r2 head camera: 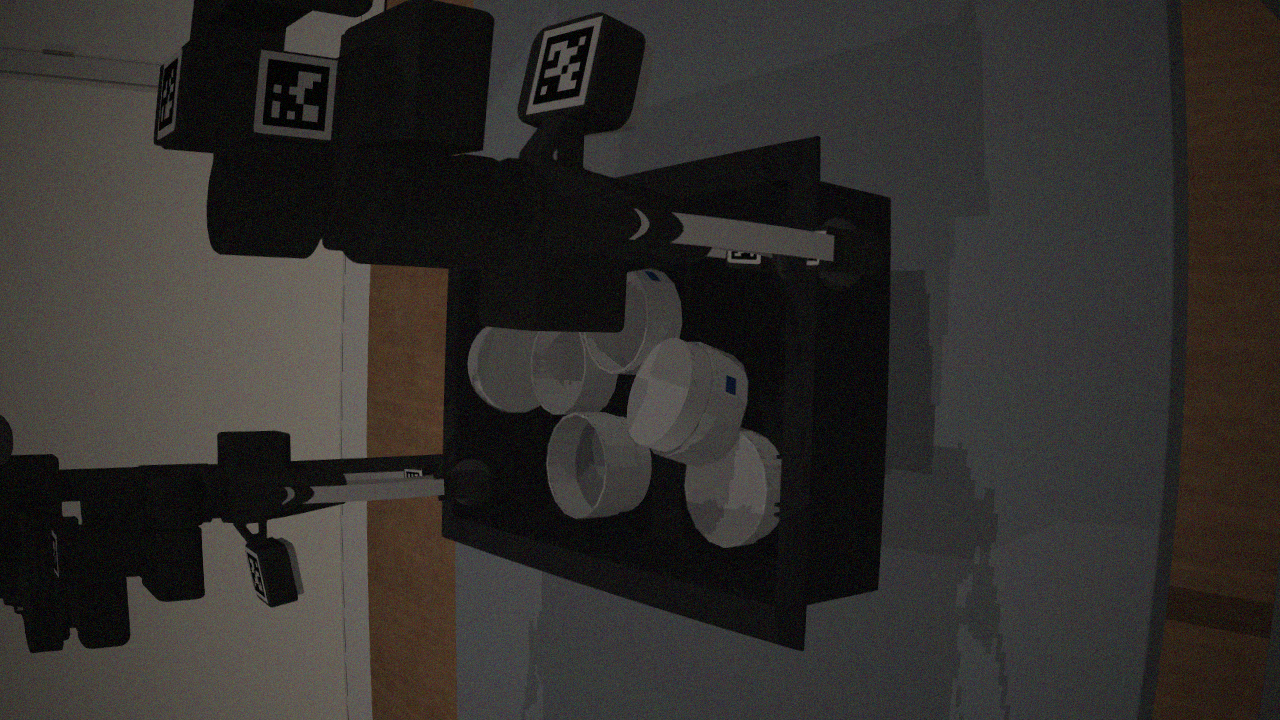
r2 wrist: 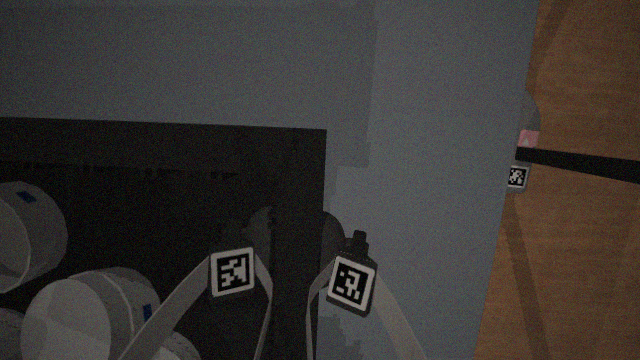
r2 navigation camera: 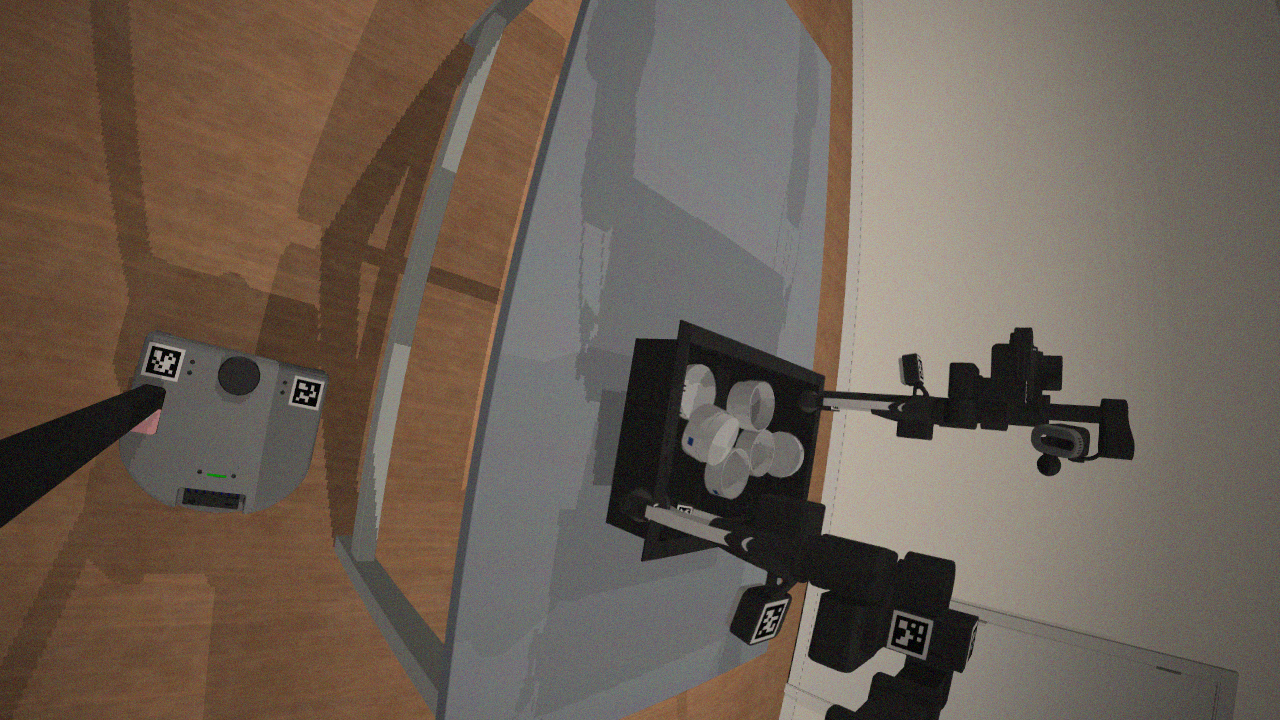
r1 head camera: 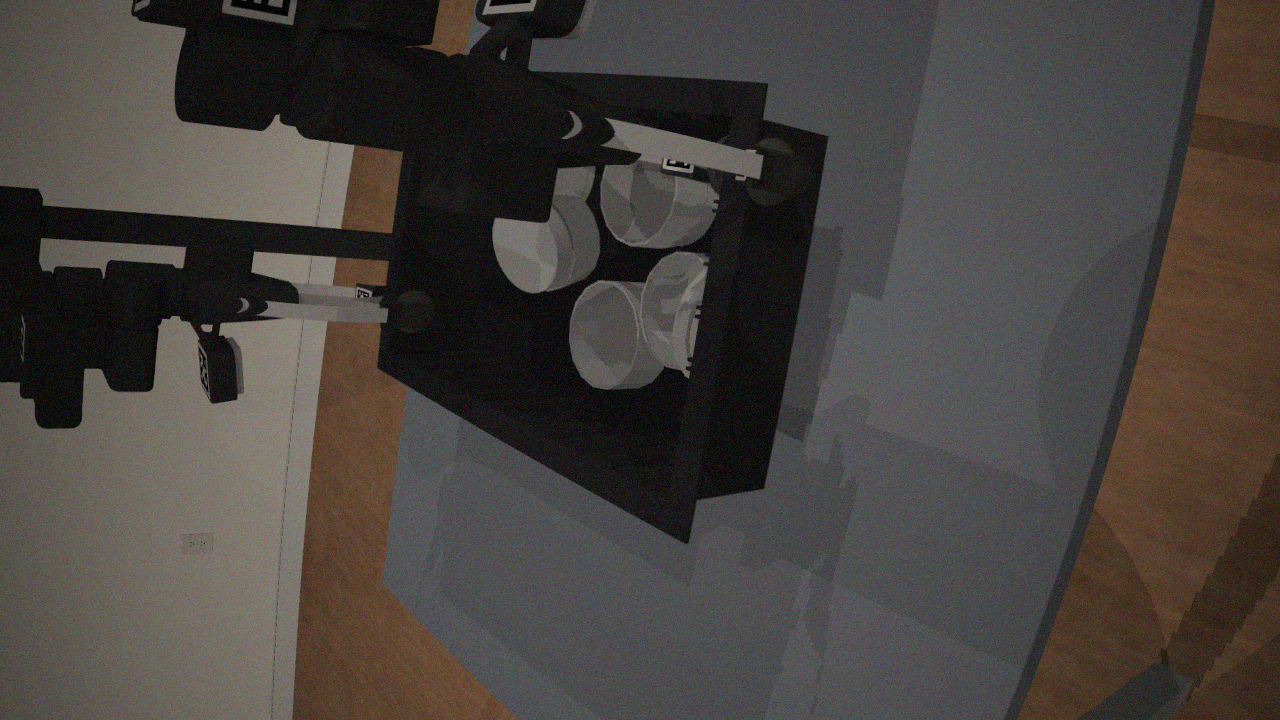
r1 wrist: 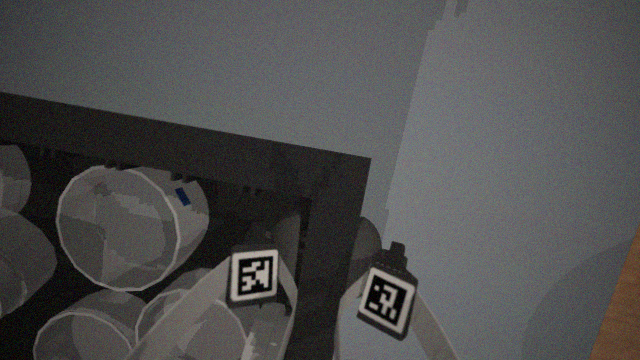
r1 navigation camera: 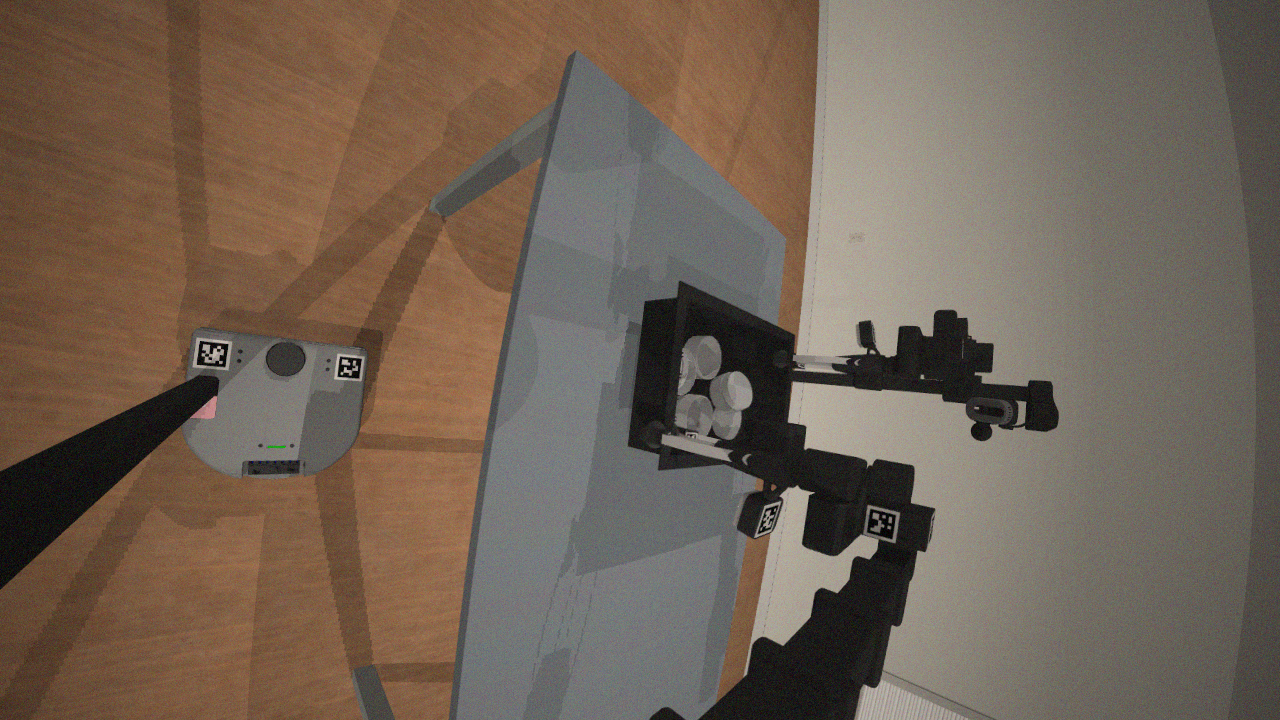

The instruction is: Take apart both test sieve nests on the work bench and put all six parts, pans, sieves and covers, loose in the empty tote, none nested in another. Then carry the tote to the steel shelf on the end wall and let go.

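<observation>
The black tote (r1 head camera: 720, 313) (r1 navigation camera: 657, 358) (r2 head camera: 796, 402) (r2 navigation camera: 648, 402) is at the work bench (r1 head camera: 984, 358) (r1 navigation camera: 554, 429) (r2 head camera: 1056, 358); any gap beneath it cannot be judged. My r1 gripper (r1 head camera: 769, 170) (r1 navigation camera: 653, 436) (r1 wrist: 325, 240) is shut on one end wall at its rim, one finger inside and one outside. My r2 gripper (r2 head camera: 841, 250) (r2 navigation camera: 637, 505) (r2 wrist: 297, 240) is shut on the opposite end wall. Several pale round parts lie tilted inside. One part (r2 head camera: 684, 394) with a blue mark leans against another part (r2 head camera: 733, 488). An open part (r2 head camera: 599, 465) lies beside them. Some parts are partly hidden in the r1 head view.
A robot base (r1 navigation camera: 277, 402) (r2 navigation camera: 228, 429) stands on the wooden floor beside the bench. A bench leg (r1 navigation camera: 501, 161) reaches down to the floor. The pale wall (r1 head camera: 161, 447) (r1 navigation camera: 1029, 179) runs behind the bench. The steel shelf does not show clearly.
</observation>
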